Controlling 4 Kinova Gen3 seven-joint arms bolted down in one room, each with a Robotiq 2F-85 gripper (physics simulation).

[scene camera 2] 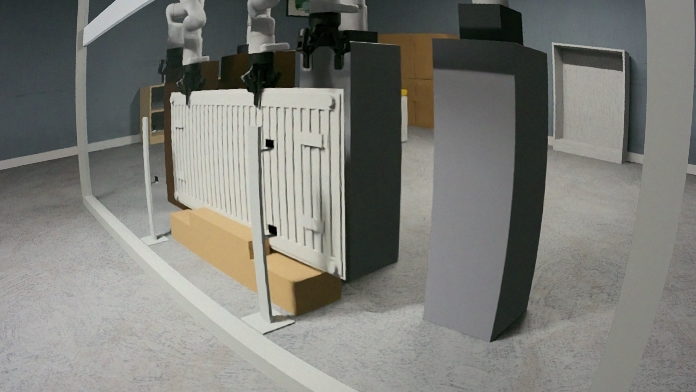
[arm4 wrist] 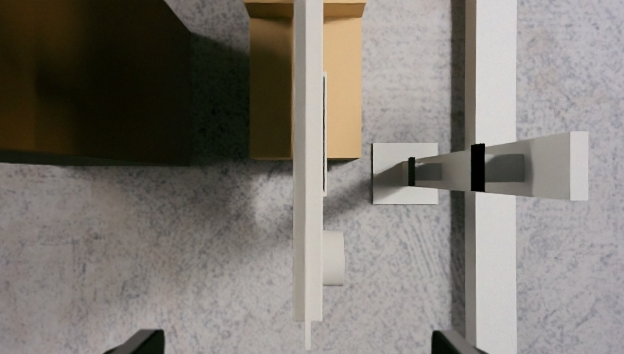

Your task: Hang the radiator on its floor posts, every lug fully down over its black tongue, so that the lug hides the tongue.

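The white radiator (arm4 wrist: 308, 120) (scene camera 2: 225, 150) stands upright over a tan block (arm4 wrist: 345, 100) (scene camera 2: 215, 235); contact underneath is unclear. Its lugs, such as the upper right lug (scene camera 2: 312, 140), are apart from the tongues. A near floor post (arm4 wrist: 579, 165) (scene camera 2: 258, 200) bears black tongues (arm4 wrist: 477, 167) (scene camera 2: 269, 143); a far post (scene camera 2: 147, 175) stands left. Arm4's gripper (arm4 wrist: 298, 342) is open, fingers wide apart either side of the radiator's end. In scene camera 2, the left gripper (scene camera 2: 189, 95) and middle gripper (scene camera 2: 258, 97) are at the radiator's top edge; the right gripper (scene camera 2: 324, 61) is open above it.
A white floor beam (arm4 wrist: 496, 90) (scene camera 2: 200, 292) runs beyond the posts. A dark brown pedestal (arm4 wrist: 100, 90) is left in the wrist view. Grey pedestals (scene camera 2: 375, 150) (scene camera 2: 472, 190) stand behind and right of the radiator. A white upright (scene camera 2: 635, 200) crosses the right side.
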